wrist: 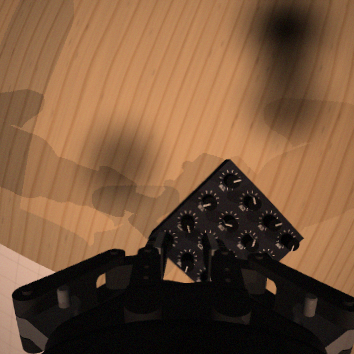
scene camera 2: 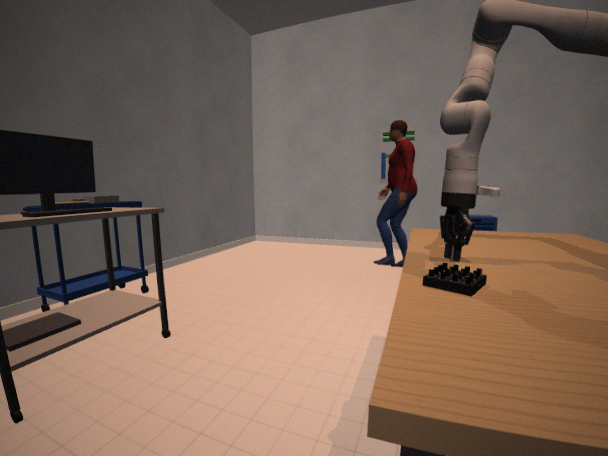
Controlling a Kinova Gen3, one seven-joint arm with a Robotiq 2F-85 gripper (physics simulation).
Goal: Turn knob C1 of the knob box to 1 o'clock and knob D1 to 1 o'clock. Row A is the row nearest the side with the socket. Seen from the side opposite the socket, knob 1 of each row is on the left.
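Places are measured from the arm's base along level axes (x right, y ahead, z up), in millimetres.
Pixels of known places: gripper, fingertip midpoint: (wrist: 185, 243) (scene camera 2: 451, 259).
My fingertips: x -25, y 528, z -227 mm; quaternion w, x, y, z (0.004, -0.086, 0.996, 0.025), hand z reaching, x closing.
Ahead of a thing's pixels: the offset from my fingertips to its top centre. Level surfaces: height alone.
The black knob box @[dx -40, dy +0, dz -12 mm] (scene camera 2: 450, 286) (wrist: 229, 200) lies on the table, turned corner-up in the wrist view, with rows of black knobs bearing white pointers. Its labels are too small to read, so I cannot tell which knobs are C1 and D1. The socket cannot be made out. My gripper (scene camera 2: 453, 259) (wrist: 185, 243) is part open and points down, with its fingertips a little above the knobs. In the wrist view one knob @[dx -7, dy +26, dz -12 mm] (wrist: 187, 260) shows between the fingers, its pointer towards the bottom; the fingers do not grip it. The fingers and gripper body hide the box's lower part.
The box lies near the left edge of the wooden table @[dz -50 mm] (scene camera 2: 490, 360) (wrist: 175, 90). A person (scene camera 2: 402, 167) stands behind the table. A desk (scene camera 2: 135, 214) with a monitor (scene camera 2: 45, 162) and a blue cart (scene camera 2: 90, 285) are at the left. A blue cabinet (scene camera 2: 487, 221) shows behind the table.
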